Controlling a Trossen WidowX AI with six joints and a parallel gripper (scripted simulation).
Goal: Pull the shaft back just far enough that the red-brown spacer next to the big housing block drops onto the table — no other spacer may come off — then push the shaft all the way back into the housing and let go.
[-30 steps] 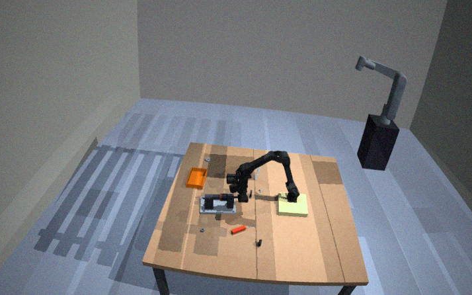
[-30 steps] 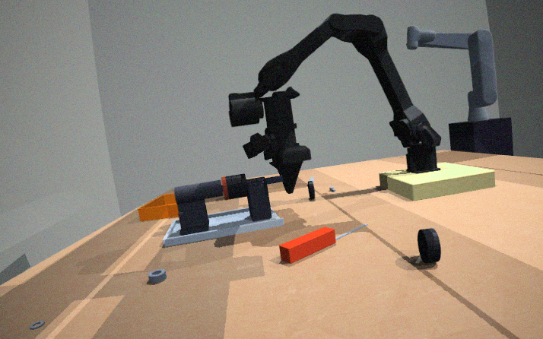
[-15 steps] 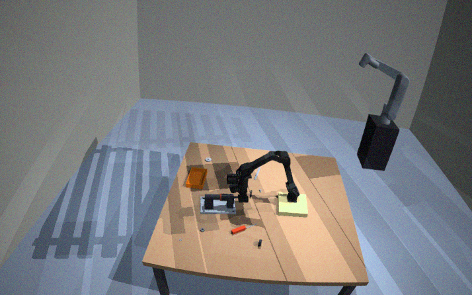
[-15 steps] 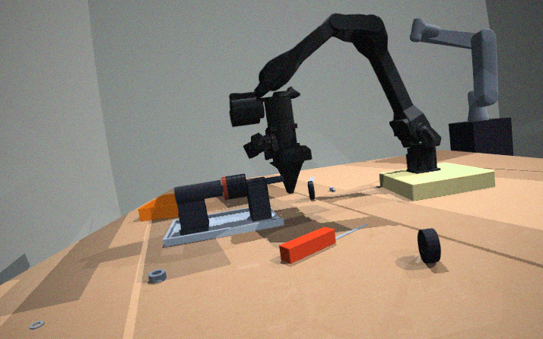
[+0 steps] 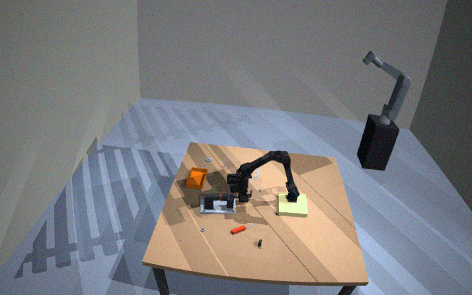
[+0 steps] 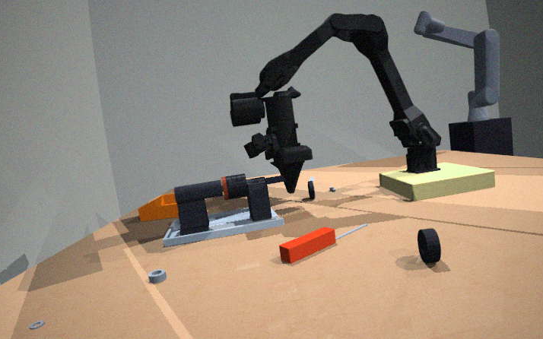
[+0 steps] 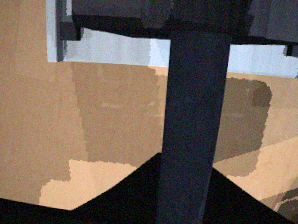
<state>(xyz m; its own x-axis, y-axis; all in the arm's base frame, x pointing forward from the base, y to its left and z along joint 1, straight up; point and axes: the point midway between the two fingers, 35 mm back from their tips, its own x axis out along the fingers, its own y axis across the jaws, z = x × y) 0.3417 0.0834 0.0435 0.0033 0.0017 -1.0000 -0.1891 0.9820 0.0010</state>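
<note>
Right now the shaft is 8 cm ahead of my gripper tip, 1 cm to the left of it and 3 cm above it. Also, from my gripper tip: orange tray 35 cm ahead, 21 cm to the right, 4 cm below; then red-brown spacer 14 cm ahead, 3 cm to the left, 3 cm above; then dark spacer 11 cm ahead, 2 cm to the left, 3 cm above.
</note>
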